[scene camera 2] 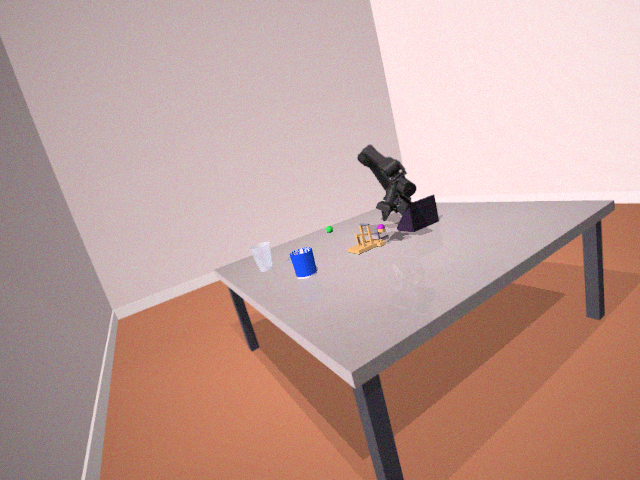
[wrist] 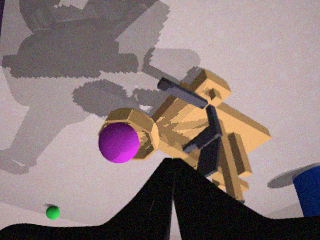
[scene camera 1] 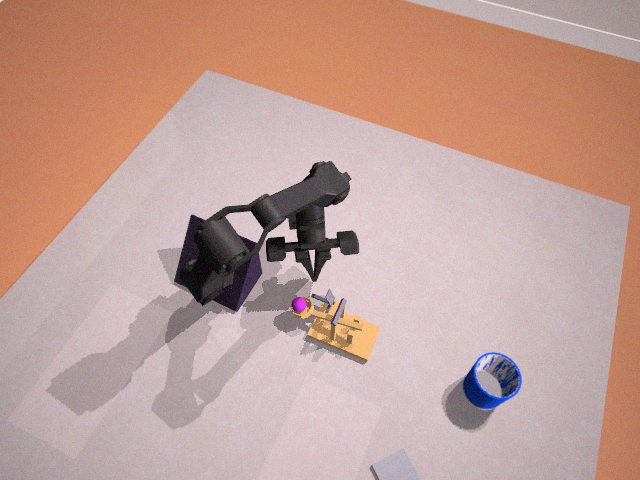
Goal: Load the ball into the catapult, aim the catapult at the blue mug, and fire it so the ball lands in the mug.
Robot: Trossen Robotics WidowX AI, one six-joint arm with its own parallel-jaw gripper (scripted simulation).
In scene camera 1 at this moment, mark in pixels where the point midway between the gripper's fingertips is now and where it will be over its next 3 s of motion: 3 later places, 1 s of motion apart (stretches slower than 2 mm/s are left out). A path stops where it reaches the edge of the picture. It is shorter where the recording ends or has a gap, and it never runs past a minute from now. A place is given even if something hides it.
My gripper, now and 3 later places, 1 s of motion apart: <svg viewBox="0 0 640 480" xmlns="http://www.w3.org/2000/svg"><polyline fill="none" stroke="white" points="314,280 314,290 322,269 364,251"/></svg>
